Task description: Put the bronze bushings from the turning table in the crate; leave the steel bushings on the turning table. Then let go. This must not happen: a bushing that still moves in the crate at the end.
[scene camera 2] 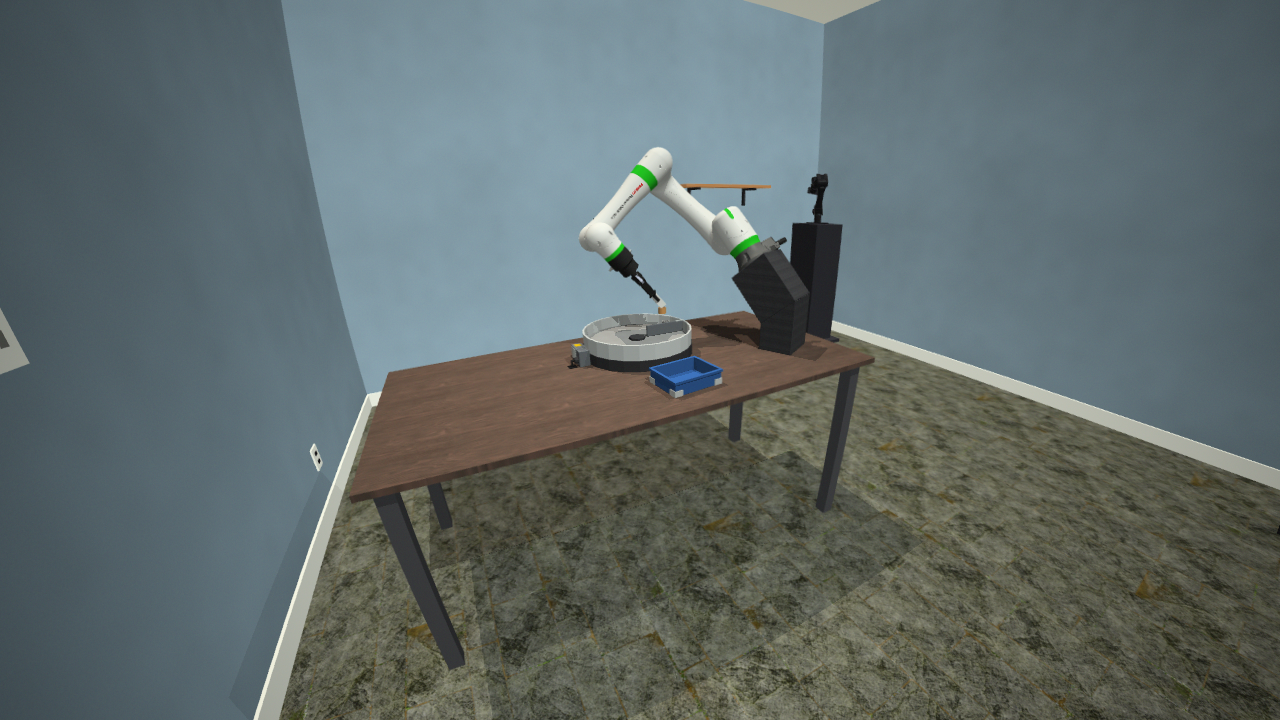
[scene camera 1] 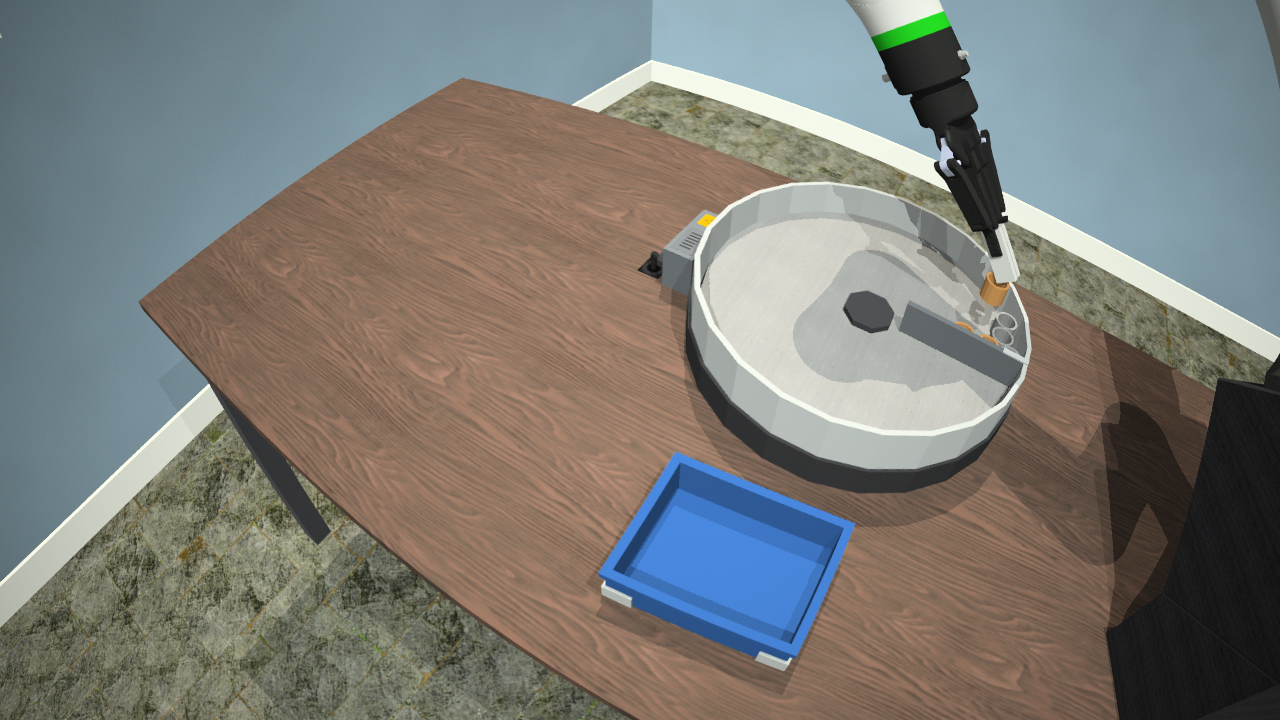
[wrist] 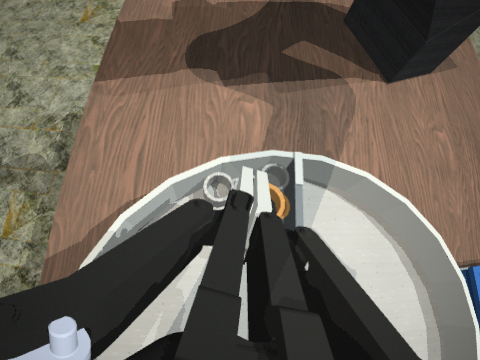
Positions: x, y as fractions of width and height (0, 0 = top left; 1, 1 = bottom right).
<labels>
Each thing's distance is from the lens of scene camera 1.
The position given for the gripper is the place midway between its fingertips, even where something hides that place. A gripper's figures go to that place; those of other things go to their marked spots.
gripper (scene camera 1: 0.79, 0.39): 0.85 m
blue crate (scene camera 1: 0.56, 0.75): 0.70 m
</labels>
